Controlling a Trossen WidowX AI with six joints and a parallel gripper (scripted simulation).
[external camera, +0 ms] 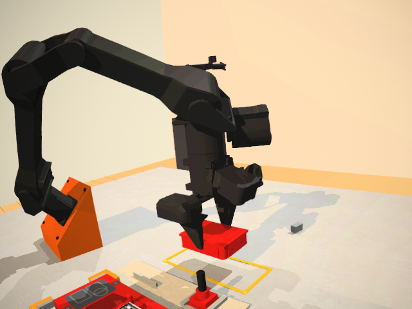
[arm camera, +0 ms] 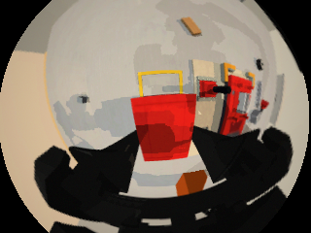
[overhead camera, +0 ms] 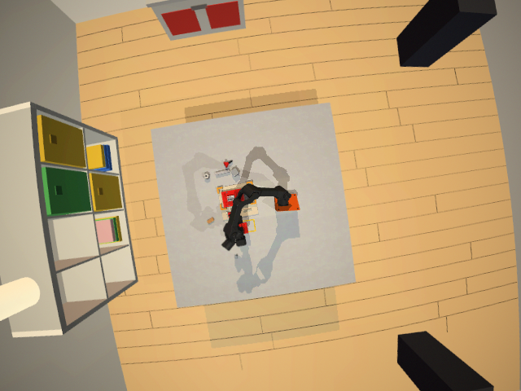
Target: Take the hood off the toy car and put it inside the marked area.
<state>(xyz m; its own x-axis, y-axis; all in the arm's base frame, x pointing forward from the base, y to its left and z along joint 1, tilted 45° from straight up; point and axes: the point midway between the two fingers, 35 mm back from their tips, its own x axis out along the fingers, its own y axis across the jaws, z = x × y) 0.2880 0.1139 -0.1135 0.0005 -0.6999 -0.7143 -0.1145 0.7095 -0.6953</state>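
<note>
My gripper tip is 6 cm short of the black upright peg, 9 cm to the left of it and 2 cm above it. Round my gripper tip: hood (1 cm above); white wheel (22 cm ahead, 37 cm to the right, 5 cm below).
</note>
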